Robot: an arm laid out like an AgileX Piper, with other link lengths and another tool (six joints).
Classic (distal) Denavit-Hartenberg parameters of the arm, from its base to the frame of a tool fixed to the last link. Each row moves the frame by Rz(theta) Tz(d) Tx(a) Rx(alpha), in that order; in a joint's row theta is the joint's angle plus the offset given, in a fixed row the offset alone. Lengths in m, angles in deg.
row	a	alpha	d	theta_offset
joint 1	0	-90	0.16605	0
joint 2	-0.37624	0	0	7.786
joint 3	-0.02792	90	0	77.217
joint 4	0	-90	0.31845	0
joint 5	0	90	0	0
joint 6	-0.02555	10.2	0.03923	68.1
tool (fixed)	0	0	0.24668	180
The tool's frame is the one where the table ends.
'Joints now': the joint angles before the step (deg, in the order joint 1, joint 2, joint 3, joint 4, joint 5, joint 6). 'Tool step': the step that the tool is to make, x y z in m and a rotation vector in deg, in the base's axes. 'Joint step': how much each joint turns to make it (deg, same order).
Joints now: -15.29 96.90 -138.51 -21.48 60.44 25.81
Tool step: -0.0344 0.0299 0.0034 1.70 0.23 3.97
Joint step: 0.00 -7.36 7.34 4.94 0.14 -1.97
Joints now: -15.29 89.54 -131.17 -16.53 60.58 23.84
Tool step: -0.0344 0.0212 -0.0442 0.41 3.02 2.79
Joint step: -0.01 -11.34 20.27 2.02 -6.32 -0.81
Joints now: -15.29 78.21 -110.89 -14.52 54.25 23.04
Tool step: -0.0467 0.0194 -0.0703 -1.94 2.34 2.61
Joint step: -0.01 -13.68 24.83 0.23 -9.99 -1.45
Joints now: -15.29 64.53 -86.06 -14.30 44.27 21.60
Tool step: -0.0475 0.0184 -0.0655 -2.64 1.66 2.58
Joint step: -0.02 -11.79 18.85 0.54 -6.83 -3.00
